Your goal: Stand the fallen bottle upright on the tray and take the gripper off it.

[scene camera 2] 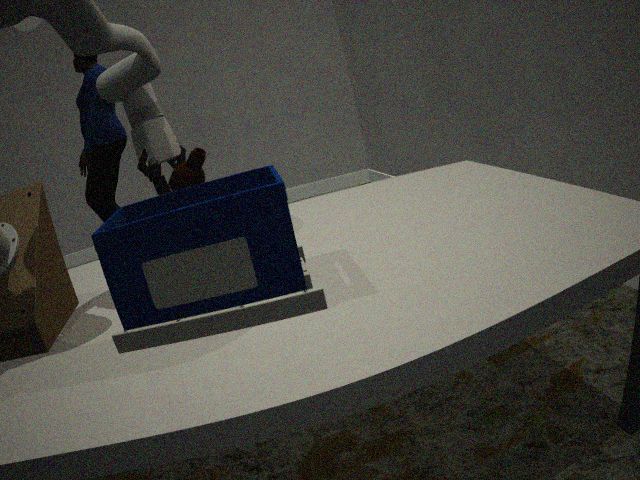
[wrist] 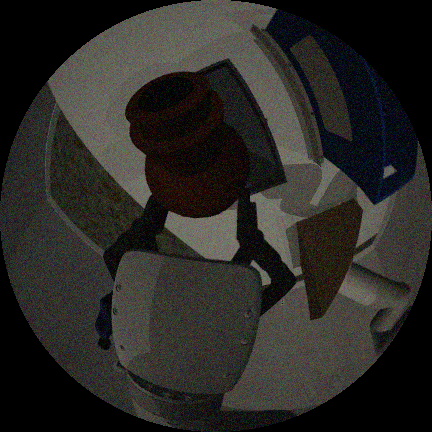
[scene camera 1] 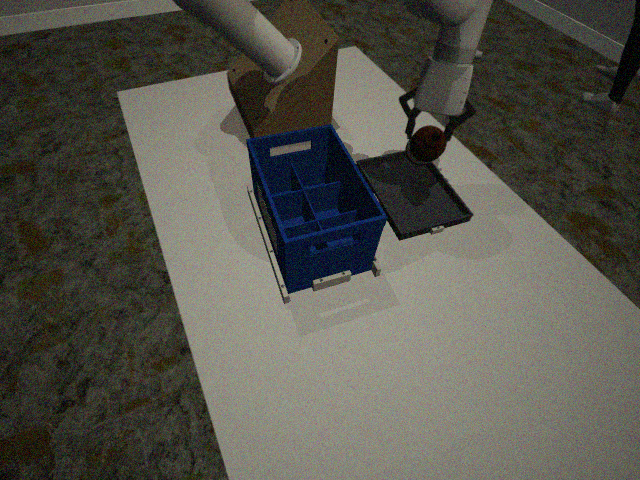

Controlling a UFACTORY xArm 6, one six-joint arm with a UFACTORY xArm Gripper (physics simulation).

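Pixels of known places: arm's base at its link origin: [wrist: 341, 274] [scene camera 1: 283, 62].
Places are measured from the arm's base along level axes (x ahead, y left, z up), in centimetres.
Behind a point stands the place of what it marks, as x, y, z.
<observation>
The reddish-brown bottle [scene camera 1: 428, 144] {45.3, 11.2, 3.3} [scene camera 2: 187, 175] {42.1, 11.5, 1.0} [wrist: 197, 172] {42.5, 13.7, 3.5} is off the tray, held in the air over the tray's back edge. It is tilted: in scene view 2 its neck points up and to the right, and its open mouth shows in the wrist view. My gripper [scene camera 1: 429, 136] {39.1, 17.3, -2.1} [scene camera 2: 172, 176] [wrist: 201, 193] {39.1, 17.3, -2.1} is shut on the bottle's wide body, one dark finger on each side. The dark tray [scene camera 1: 447, 206] {48.9, 21.6, -16.3} [wrist: 252, 125] {39.5, 8.7, -16.3} lies flat on the table, with a shadow across it. In scene view 2 the tray is hidden behind the crate.
A blue crate [scene camera 1: 336, 263] {54.7, -13.6, -10.3} [scene camera 2: 196, 228] {41.4, -21.9, -2.3} [wrist: 367, 115] with inner dividers stands beside the tray, with low rails around its foot. A wooden stand [scene camera 1: 312, 77] {11.0, 2.9, 1.1} [scene camera 2: 54, 289] {10.6, -0.7, -10.0} [wrist: 327, 255] {11.1, 4.5, -3.7} is behind the crate. A person [scene camera 2: 102, 116] stands beyond the table.
</observation>
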